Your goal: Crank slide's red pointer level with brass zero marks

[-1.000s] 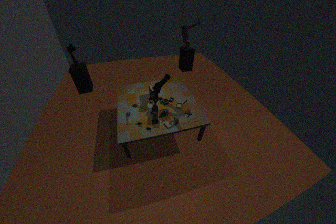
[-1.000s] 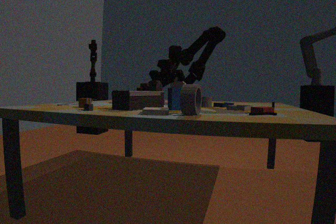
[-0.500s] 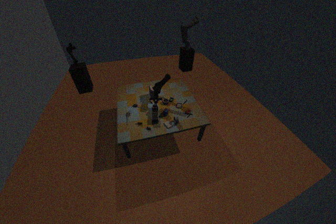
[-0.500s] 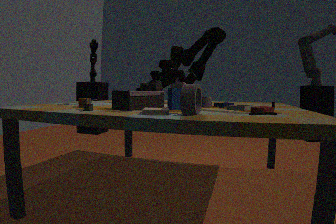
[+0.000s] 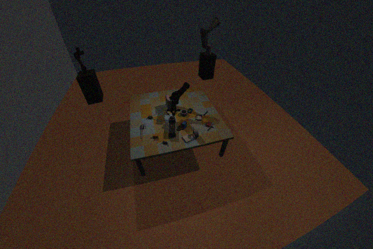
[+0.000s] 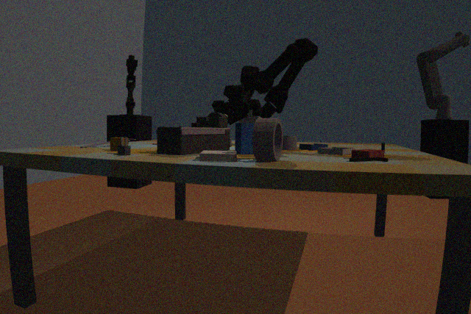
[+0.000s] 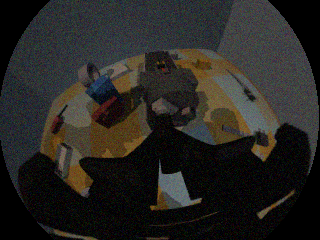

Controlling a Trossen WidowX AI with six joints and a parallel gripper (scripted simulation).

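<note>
Now: the red pointer 12 cm ahead of my gripper tip, 6 cm to the right of it and 1 cm below it. The rest, counted from my gripper tip: blue block 16 cm ahead, 10 cm to the left, 4 cm below; then yellow block 31 cm to the right, 20 cm ahead, 7 cm below; then dark crank handle 2 cm behind, 2 cm above, 1 cm to the left.
</note>
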